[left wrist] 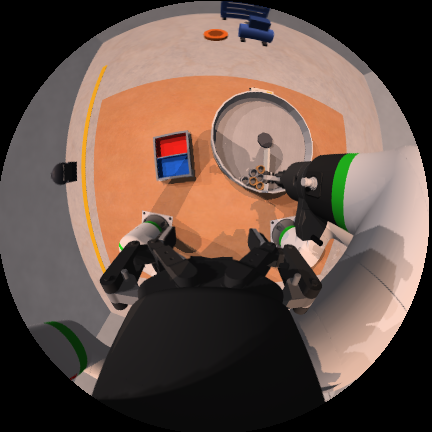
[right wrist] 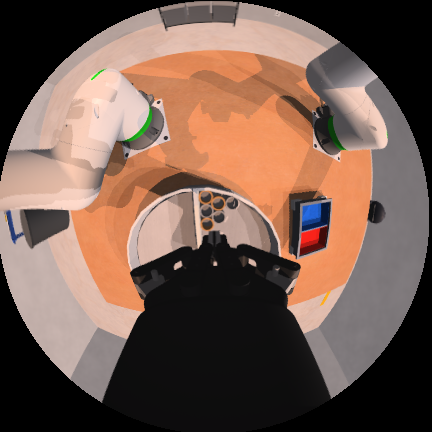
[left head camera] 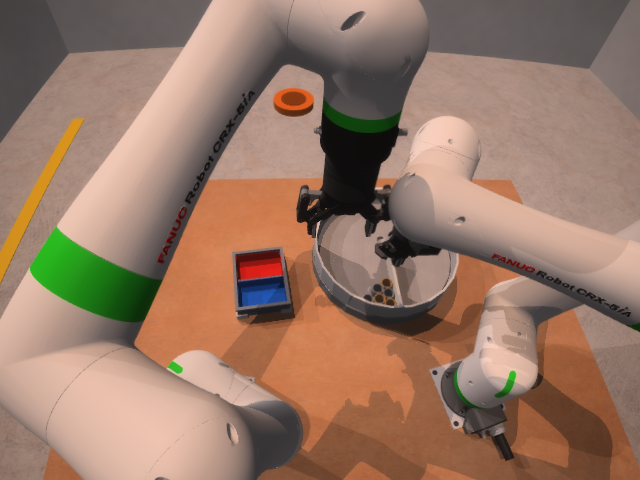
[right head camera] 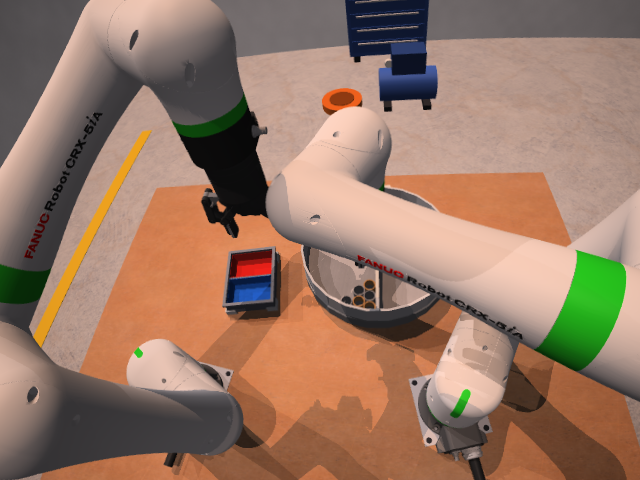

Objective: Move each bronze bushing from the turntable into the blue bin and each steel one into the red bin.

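The grey round turntable (left head camera: 356,306) (left wrist: 214,145) holds several upright bushings in a cluster beside its divider (left head camera: 397,285) (right wrist: 196,215). Bronze ones, such as this bronze bushing (left head camera: 387,282) (right wrist: 218,203), have orange rims; steel ones, such as this steel bushing (right wrist: 232,203), are grey. The blue bin (left head camera: 262,296) (right head camera: 249,291) (right wrist: 313,214) and red bin (left head camera: 259,267) (right head camera: 251,264) (right wrist: 311,240) look empty. My left gripper (left head camera: 340,228) (left wrist: 211,234) is open, high above the table; the right arm partly hides it in the right head view. My right gripper (right wrist: 214,237) (left wrist: 272,177) is shut and empty above the turntable, near the cluster.
The two bins share one grey frame left of the turntable in the left head view. The right forearm (right head camera: 439,248) crosses over the turntable. Both arm bases stand on the orange-brown table (left head camera: 330,361). An orange ring (left head camera: 279,105) and a blue compressor (right head camera: 408,83) are on the floor beyond.
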